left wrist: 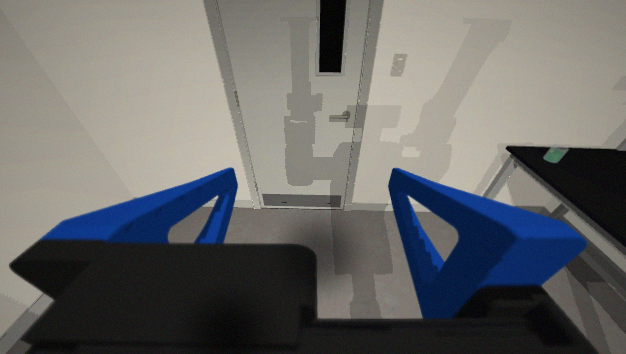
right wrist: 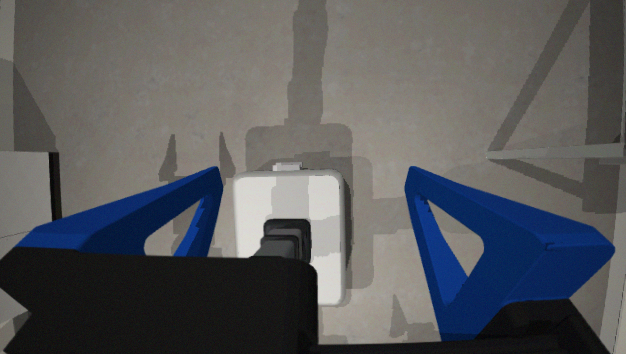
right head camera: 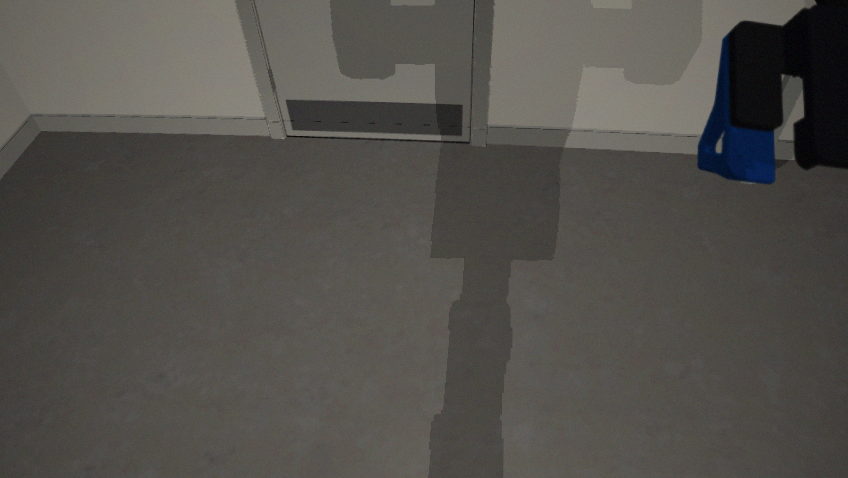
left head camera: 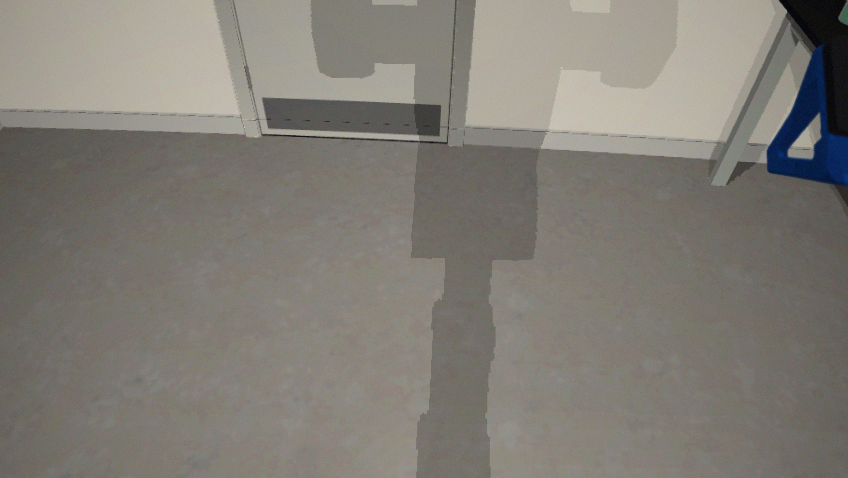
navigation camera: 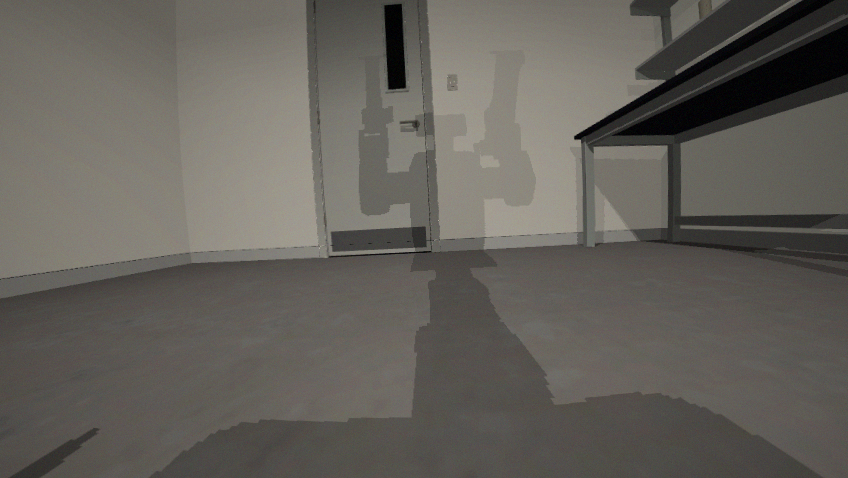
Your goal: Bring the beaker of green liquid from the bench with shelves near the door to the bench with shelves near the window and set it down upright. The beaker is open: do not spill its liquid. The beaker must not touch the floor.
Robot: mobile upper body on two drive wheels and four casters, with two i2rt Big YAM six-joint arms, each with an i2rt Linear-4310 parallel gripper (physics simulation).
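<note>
The beaker of green liquid [left head camera: 845,14] [left wrist: 554,155] stands upright near the left end of the black-topped bench [left head camera: 814,28] [left wrist: 592,187] [navigation camera: 589,195] beside the door. In the left head view it is cut off at the top right corner. My left gripper [left wrist: 313,176] is open and empty, pointing toward the door, with the beaker beyond and to the right of its fingers. My right gripper [right wrist: 313,177] is open and empty, above the robot's base; its blue finger [left head camera: 831,160] [right head camera: 754,148] shows at the right in both head views. The window bench is not identifiable in these views.
The closed door [left head camera: 279,59] [right head camera: 302,59] [left wrist: 260,100] [navigation camera: 344,89] is ahead. The bench's shelf [navigation camera: 682,53] is at the upper right, above the bench. The white robot base [right wrist: 250,200] lies under the right gripper, with a bench leg [right wrist: 555,151] to its right and a pale panel [right wrist: 25,185] at left.
</note>
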